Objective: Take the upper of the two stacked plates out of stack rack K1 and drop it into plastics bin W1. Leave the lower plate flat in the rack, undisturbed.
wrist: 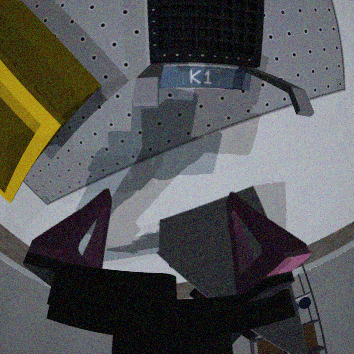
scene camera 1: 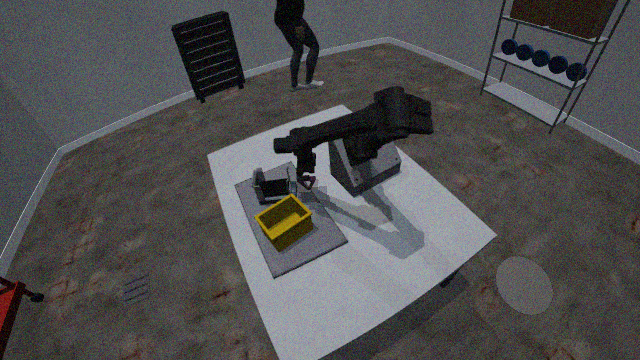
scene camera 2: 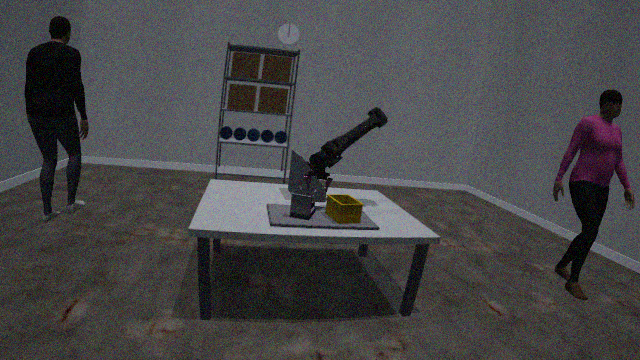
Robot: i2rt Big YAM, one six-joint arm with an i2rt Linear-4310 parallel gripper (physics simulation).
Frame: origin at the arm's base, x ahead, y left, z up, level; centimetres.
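Seen in the pictures: gripper, between the fingertips: (wrist: 169, 195) (scene camera 1: 309, 180) (scene camera 2: 317, 190); arm's base, origin of its link: (scene camera 1: 355, 149).
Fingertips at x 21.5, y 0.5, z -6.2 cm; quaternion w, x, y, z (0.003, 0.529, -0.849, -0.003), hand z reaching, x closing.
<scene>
Pixels of each thing's top centre, then the offset from my fingertips to it. "spot": a spot on its surface instead. Level surfaces: height alone.
- Rack K1, centre of its top: (scene camera 1: 271, 174) (scene camera 2: 305, 190) dx +12.6, dy -8.3, dz +2.7 cm
- black gridded plate, centre of its top: (scene camera 1: 273, 186) dx +13.2, dy -8.6, dz -4.0 cm
- Bin W1, centre of its top: (scene camera 1: 282, 215) (scene camera 2: 344, 199) dx +15.6, dy +11.4, dz +0.7 cm
- white table, height of its surface: dz -10.5 cm
- curved bar, a spot on its surface: (wrist: 278, 82) spot: dx +5.9, dy -9.2, dz +0.3 cm
Rack K1 (scene camera 1: 258, 184) (scene camera 2: 302, 206) stands on the perforated board, its blue K1 label facing the arm base. A black gridded plate (scene camera 1: 275, 187) (wrist: 206, 30) lies in it. The upper and lower plates cannot be told apart in these views. Bin W1 (scene camera 1: 295, 236) (scene camera 2: 344, 213) (wrist: 52, 65) is the yellow open box beside the rack, at the left in the wrist view. My gripper (scene camera 1: 306, 181) (scene camera 2: 318, 177) (wrist: 169, 195) is open and empty. It hangs on the arm-base side of the rack, apart from the plate and the bin.
The perforated board (scene camera 1: 320, 245) (scene camera 2: 280, 221) (wrist: 300, 45) lies on the white table (scene camera 1: 310, 305) (scene camera 2: 220, 215). The grey arm base (scene camera 1: 382, 167) stands behind the gripper. A curved bar (wrist: 278, 82) juts from the rack's label side. Two people (scene camera 2: 54, 100) (scene camera 2: 595, 165) stand away from the table.
</scene>
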